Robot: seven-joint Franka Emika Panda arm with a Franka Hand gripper.
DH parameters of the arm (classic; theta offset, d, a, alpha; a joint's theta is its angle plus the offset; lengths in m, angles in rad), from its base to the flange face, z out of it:
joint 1: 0 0.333 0 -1.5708
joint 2: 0 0 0 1.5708
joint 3: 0 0.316 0.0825 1.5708
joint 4: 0 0 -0.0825 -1.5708
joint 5: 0 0.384 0 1.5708
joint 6: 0 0 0.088 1.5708
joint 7: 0 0.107 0 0
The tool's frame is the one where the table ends.
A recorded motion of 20 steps. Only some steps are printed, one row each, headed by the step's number.
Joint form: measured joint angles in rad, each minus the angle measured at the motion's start. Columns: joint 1, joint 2, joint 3, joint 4, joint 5, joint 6, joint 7.
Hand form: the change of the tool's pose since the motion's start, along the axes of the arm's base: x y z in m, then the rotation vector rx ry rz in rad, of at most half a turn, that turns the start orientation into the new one. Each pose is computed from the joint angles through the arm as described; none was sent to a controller.
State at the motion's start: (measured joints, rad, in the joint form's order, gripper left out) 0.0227 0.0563 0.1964 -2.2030 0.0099 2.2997 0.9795
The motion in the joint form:
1: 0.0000 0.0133 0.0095 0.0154 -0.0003 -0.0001 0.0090
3: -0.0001 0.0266 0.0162 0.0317 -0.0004 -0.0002 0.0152
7: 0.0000 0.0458 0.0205 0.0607 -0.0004 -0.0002 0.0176
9: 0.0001 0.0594 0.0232 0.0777 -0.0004 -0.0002 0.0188
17: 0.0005 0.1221 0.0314 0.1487 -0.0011 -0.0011 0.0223
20: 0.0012 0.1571 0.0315 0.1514 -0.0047 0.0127 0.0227
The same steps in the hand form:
1: 0.0035 0.0059 -0.0002 0.0038 -0.0014 0.0005
3: 0.0075 0.0103 -0.0001 0.0079 -0.0037 0.0007
7: 0.0154 0.0143 0.0024 0.0147 -0.0126 0.0021
9: 0.0200 0.0168 0.0026 0.0188 -0.0154 0.0033
17: 0.0396 0.0252 -0.0007 0.0352 -0.0206 0.0064
20: 0.0422 0.0260 -0.0183 0.0358 -0.0024 0.0079

